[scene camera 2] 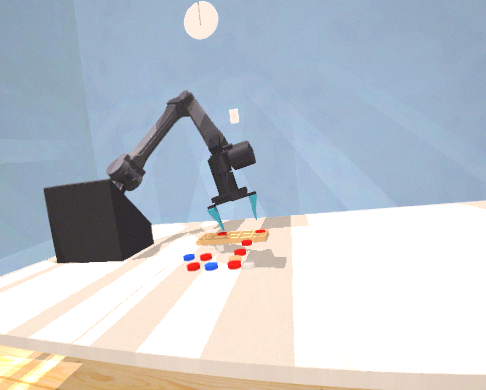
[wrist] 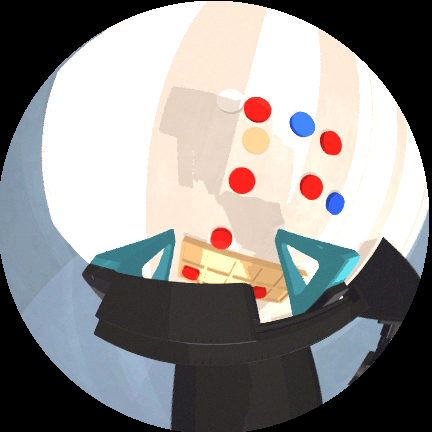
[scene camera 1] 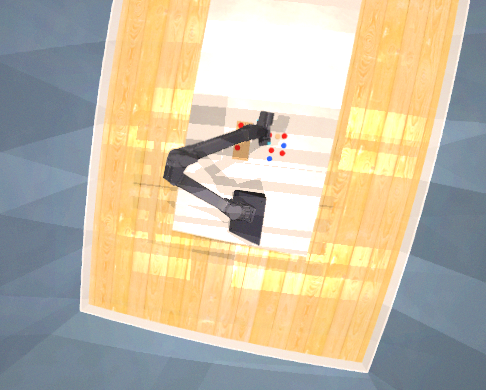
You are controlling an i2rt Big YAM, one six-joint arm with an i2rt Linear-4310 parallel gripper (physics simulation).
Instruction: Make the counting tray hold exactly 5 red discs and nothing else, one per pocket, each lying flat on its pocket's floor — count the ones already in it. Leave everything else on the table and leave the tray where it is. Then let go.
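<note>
The wooden counting tray (scene camera 1: 241, 156) (scene camera 2: 232, 241) (wrist: 250, 259) holds a red disc (scene camera 1: 241, 125) (scene camera 2: 260, 231) (wrist: 190, 272) in a pocket at its far end and another red disc (scene camera 1: 237, 147) (scene camera 2: 222, 234) (wrist: 259, 292) towards the arm's base. The gripper body hides part of the tray in the wrist view. A red disc (scene camera 2: 246, 242) (wrist: 221, 238) lies outside, close against the tray's long side. Another red disc (scene camera 2: 240, 252) (wrist: 242, 180) lies farther out on the table. My gripper (scene camera 2: 240, 224) (wrist: 226, 235) is open and empty, above the tray's long edge.
More red discs (wrist: 257, 109) (wrist: 331, 143) (wrist: 311, 187) lie on the table, with two blue discs (wrist: 302, 124) (wrist: 335, 203), a tan disc (scene camera 2: 235, 258) (wrist: 255, 140) and a white disc (scene camera 2: 248, 266) (wrist: 230, 101). The arm's black base (scene camera 1: 250, 225) (scene camera 2: 85, 225) stands beyond the tray's near end.
</note>
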